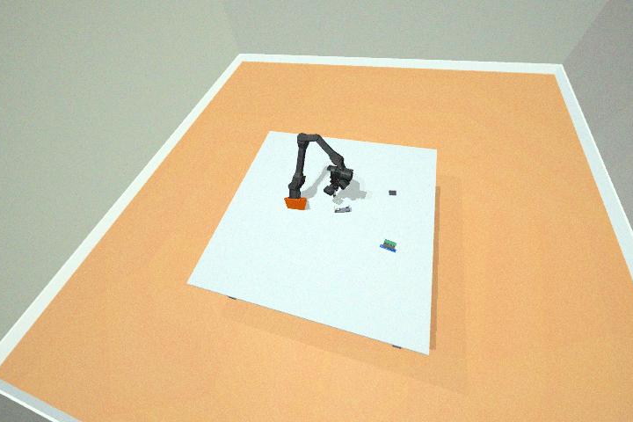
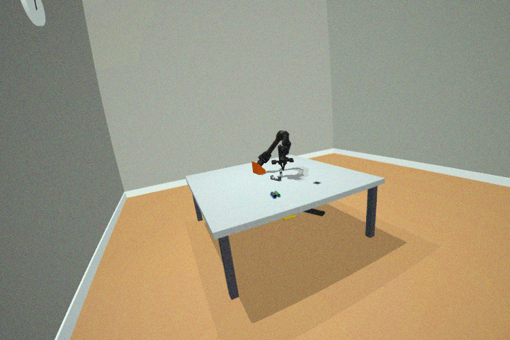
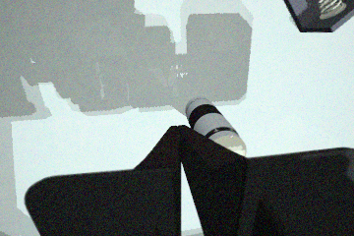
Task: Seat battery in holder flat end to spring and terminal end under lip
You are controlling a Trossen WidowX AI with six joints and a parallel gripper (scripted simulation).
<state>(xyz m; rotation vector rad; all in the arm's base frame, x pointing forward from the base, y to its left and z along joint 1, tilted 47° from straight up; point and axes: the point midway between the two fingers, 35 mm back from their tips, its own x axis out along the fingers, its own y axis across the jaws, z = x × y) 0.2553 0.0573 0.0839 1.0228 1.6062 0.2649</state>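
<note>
Now: gripper tip 2 cm to the left of the white battery, 1 cm past it and 1 cm above it. Also, from my gripper tip: dark square (35 cm ahead, 5 cm to the left, 4 cm below); then yellow screwdriver (36 cm ahead, 23 cm below, 19 cm to the right).
</note>
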